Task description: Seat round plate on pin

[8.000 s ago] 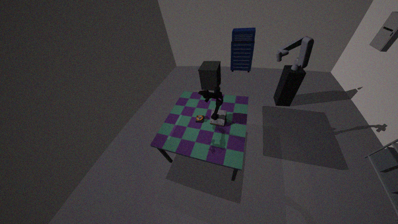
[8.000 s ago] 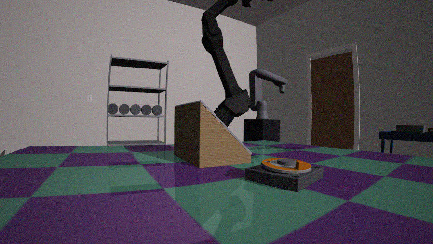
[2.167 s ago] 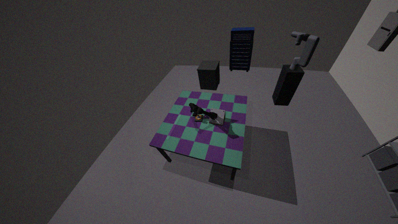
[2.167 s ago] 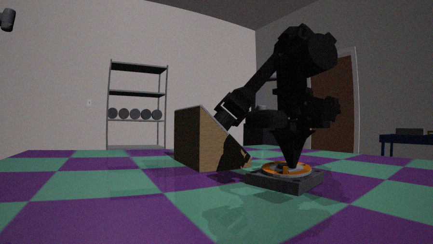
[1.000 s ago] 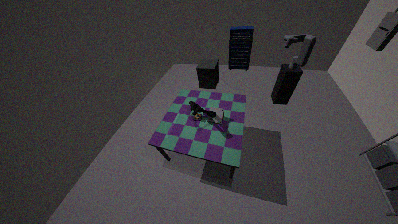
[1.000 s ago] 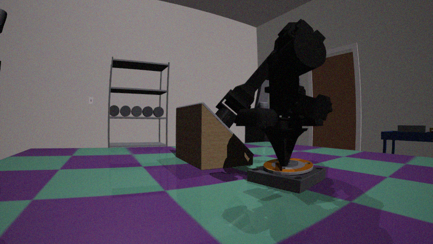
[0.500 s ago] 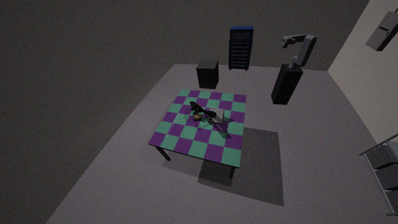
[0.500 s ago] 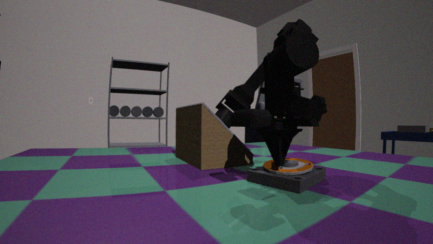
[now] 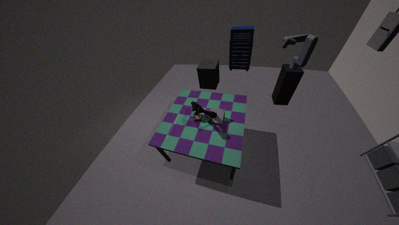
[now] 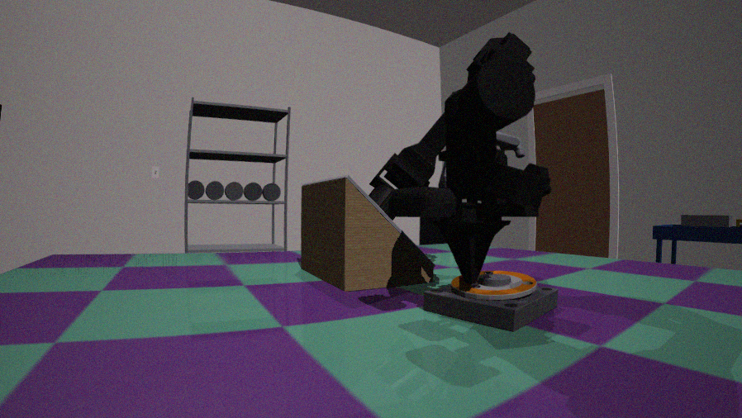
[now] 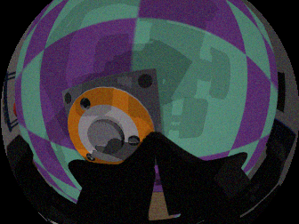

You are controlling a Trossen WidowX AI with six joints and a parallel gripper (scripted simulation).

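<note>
The round plate is 1 cm behind my gripper tip and 3 cm to the left of it. Also, from my gripper tip: dark grey square base 5 cm to the left, 2 cm below.
</note>
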